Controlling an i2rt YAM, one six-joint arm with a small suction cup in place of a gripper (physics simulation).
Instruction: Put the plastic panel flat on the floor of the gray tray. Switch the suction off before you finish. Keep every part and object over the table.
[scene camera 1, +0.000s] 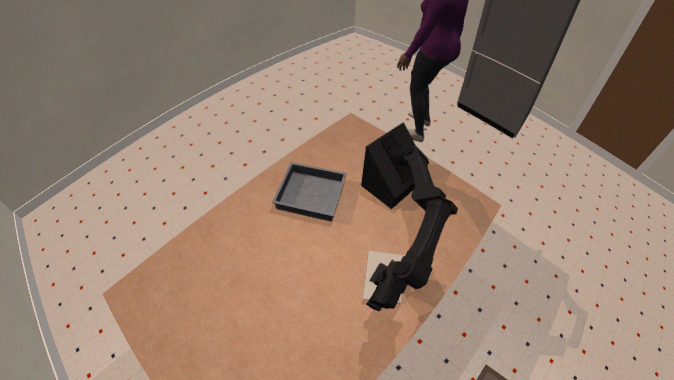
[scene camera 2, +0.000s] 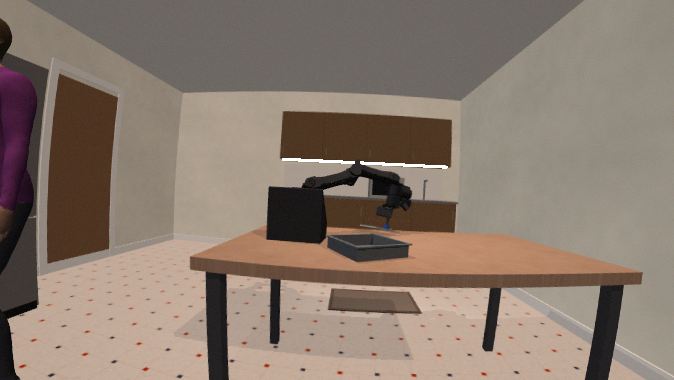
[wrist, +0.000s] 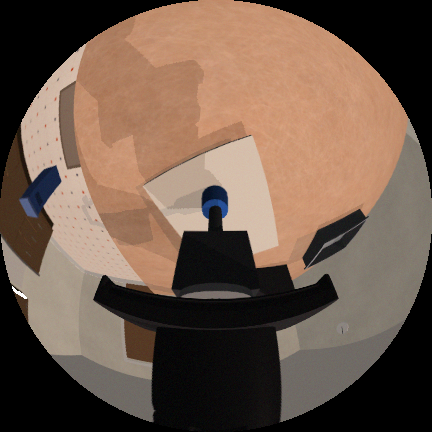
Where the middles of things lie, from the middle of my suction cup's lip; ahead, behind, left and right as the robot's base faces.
Labels:
My suction cup is 30 mm past the plastic panel (wrist: 235, 165), 20 mm to the left of it and 10 mm above it. Also, from my suction cup: gray tray (scene camera 1: 306, 190): 110 mm behind, 480 mm to the right, 10 mm below.

